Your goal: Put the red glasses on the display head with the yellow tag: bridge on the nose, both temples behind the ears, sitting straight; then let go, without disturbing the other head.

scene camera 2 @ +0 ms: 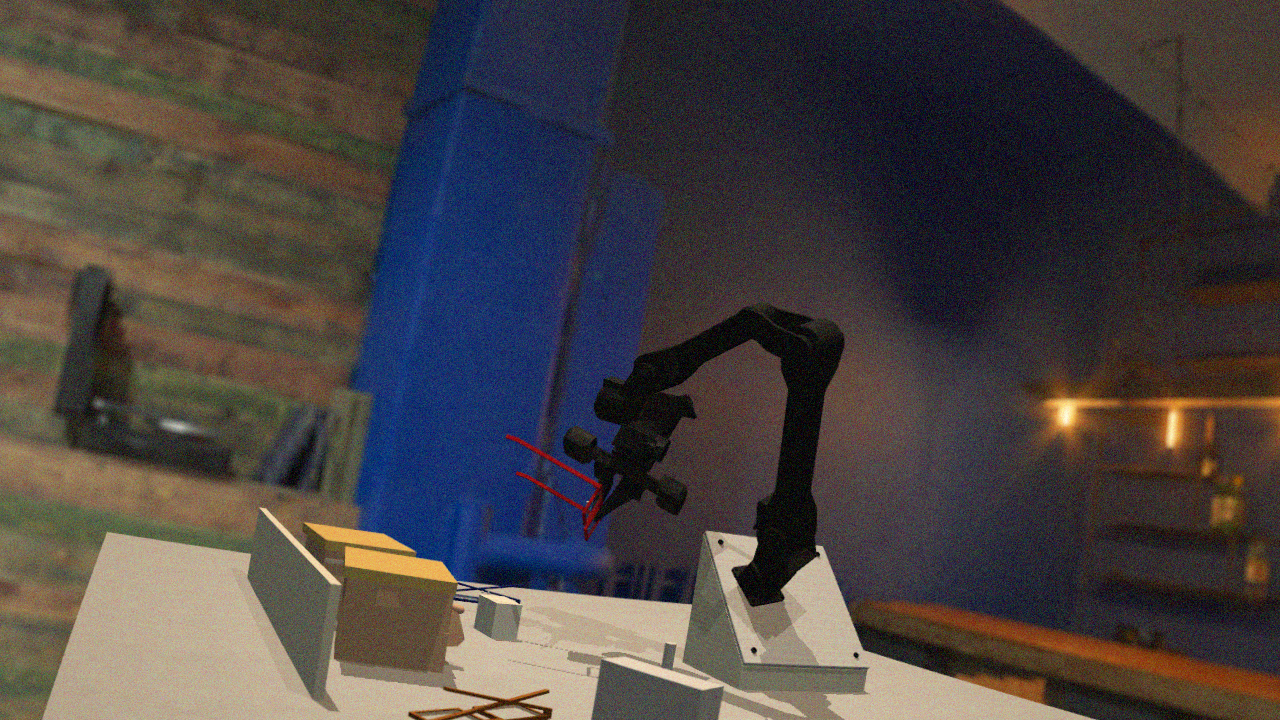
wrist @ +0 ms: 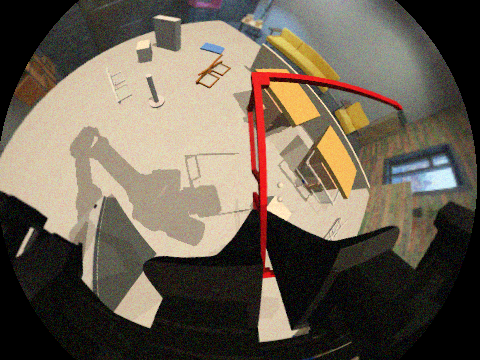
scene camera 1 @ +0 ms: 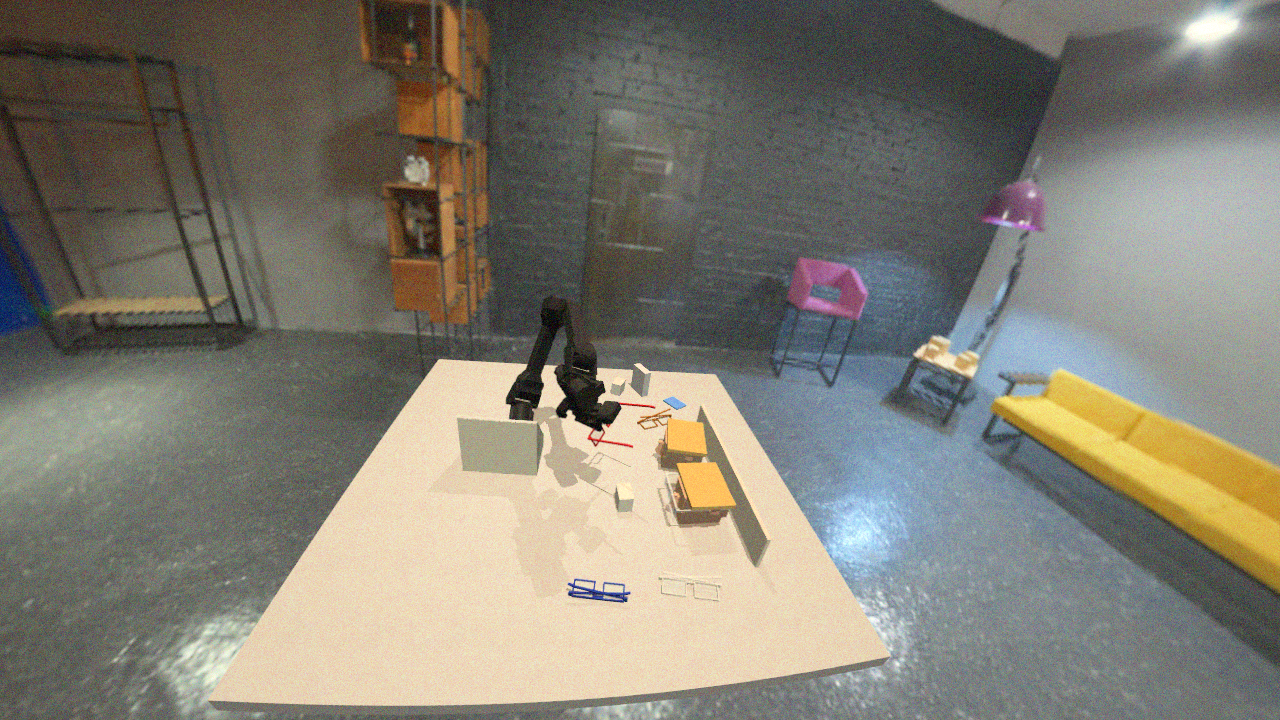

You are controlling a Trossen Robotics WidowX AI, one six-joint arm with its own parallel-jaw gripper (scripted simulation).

The pictures show: my gripper, a red glasses and a long grey wall.
My gripper also shows in the wrist view and in scene camera 1.
